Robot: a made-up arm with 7 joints.
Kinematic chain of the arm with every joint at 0, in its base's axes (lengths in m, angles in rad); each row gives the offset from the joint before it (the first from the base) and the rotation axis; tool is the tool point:
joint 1: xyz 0 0 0 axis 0 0.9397 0.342
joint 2: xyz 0 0 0 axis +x
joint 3: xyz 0 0 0 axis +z
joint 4: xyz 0.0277 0 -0.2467 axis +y
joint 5: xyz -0.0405 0 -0.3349 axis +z
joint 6: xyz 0 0 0 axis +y
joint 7: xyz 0 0 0 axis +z
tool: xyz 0 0 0
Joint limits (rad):
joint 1: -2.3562..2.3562
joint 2: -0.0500..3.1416
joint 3: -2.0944..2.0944
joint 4: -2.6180..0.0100
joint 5: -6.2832..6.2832
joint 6: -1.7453..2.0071
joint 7: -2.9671..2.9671
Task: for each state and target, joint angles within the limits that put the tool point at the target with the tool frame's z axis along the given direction. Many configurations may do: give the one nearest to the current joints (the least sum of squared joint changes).
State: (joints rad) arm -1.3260 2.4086 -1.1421 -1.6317 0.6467 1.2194 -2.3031
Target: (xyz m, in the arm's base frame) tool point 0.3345 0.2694 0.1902 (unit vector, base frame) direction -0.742 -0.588 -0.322
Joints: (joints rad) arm -1.3457 1.9745 -1.1140 -1.5296 0.1464 0.6400 -2.3031
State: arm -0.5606 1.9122 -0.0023 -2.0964 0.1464 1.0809 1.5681
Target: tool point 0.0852 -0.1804 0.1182 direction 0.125 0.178 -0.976
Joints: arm -0.5844 2.7050 0.7657 -2.6159 -0.0679 1.8847 1.5681
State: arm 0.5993 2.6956 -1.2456 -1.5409 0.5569 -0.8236 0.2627
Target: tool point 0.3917 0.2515 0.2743 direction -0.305 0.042 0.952
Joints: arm 0.5884 3.1342 -0.6729 -1.0338 0.6168 -1.4850 0.2627
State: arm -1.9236 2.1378 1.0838 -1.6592 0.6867 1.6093 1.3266
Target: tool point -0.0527 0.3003 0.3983 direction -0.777 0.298 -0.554
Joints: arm -1.8507 1.3509 0.6393 -1.3308 1.1022 1.6492 1.3266
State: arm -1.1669 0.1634 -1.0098 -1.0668 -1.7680 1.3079 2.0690
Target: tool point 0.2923 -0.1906 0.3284 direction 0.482 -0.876 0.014
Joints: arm -1.6336 0.2684 -0.1156 -1.4735 -2.1906 2.0071 2.0690
